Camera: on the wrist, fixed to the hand. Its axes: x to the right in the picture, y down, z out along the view.
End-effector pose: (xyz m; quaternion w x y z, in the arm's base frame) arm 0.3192 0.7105 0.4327 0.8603 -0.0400 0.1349 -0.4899
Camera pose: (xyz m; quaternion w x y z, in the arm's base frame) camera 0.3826 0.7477 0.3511 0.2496 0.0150 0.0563 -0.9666
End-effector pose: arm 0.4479 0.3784 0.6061 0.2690 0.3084 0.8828 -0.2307
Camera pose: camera 0.4761 0.4832 0.6232 0.0680 0.3601 -0.8186 0.4423
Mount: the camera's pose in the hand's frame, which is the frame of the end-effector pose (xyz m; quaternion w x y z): 0.0147 0.0884 -0.0635 0.6953 0.1257 0.0608 -0.7050
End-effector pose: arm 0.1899 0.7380 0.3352 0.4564 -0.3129 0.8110 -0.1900
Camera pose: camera 0.1001 0.7941 0.3060 0.1734 -0.7204 0.3472 -0.5748
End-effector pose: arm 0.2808 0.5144 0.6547 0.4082 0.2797 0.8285 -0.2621
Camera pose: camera 0.2995 0.6226 0.6580 0.0135 -0.3224 0.7651 -0.5572
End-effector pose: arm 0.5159 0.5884 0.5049 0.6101 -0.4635 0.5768 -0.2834
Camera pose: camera 0.4404 0.5965 0.4256 0.2476 -0.6350 0.0758 -0.7278
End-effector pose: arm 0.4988 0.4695 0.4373 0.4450 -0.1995 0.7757 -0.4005
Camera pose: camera 0.4413 0.5409 0.3769 0.0050 -0.6053 0.3754 -0.7019
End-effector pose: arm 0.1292 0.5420 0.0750 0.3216 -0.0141 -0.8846 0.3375
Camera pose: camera 0.1373 0.6511 0.0655 0.5171 0.6337 -0.5630 0.1183
